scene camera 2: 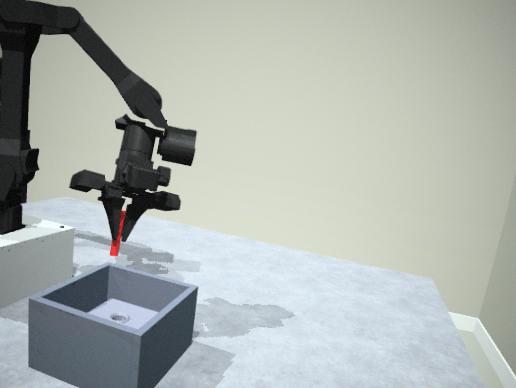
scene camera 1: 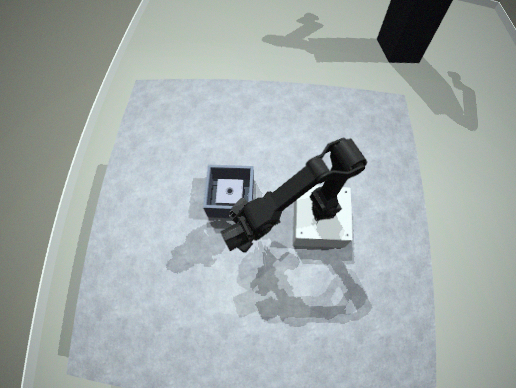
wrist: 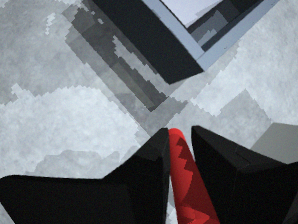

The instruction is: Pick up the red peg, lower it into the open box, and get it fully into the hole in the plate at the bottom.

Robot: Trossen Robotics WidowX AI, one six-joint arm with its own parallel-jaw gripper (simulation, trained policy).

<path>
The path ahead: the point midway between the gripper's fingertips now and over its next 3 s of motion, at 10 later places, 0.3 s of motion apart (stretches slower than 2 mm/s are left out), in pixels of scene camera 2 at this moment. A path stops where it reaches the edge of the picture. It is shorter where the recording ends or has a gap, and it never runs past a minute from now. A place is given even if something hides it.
My gripper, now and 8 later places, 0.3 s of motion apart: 118,241; 126,236; 128,237; 129,245; 129,258; 128,277; 122,298; 124,309; 128,316
</path>
